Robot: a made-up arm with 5 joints. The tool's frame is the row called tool.
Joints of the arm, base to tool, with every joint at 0 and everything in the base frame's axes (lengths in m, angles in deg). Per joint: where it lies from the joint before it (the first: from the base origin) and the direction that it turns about. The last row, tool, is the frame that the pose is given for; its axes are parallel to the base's.
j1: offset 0.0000 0.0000 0.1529 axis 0 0 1
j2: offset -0.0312 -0.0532 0.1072 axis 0 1 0
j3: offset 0.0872 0.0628 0.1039 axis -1 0 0
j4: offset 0.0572 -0.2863 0.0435 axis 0 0 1
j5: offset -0.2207 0.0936 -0.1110 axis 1 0 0
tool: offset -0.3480 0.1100 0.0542
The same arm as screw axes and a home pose.
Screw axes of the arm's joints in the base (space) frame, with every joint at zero. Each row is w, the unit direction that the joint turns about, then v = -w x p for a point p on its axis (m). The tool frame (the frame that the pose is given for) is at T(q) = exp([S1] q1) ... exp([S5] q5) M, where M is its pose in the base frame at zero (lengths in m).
S1: w 0 0 1 v 0 0 0
S2: w 0 1 0 v -0.2601 0 -0.0312
S3: w -1 0 0 v 0 -0.364 0.0096
S4: w 0 0 1 v -0.2767 -0.1132 0
S5: w 1 0 0 v 0 0.2965 0.1831
M: xyz -0.4555 -0.0731 0.3507 (m) rpy 0 0 0 (rad, as in URDF)

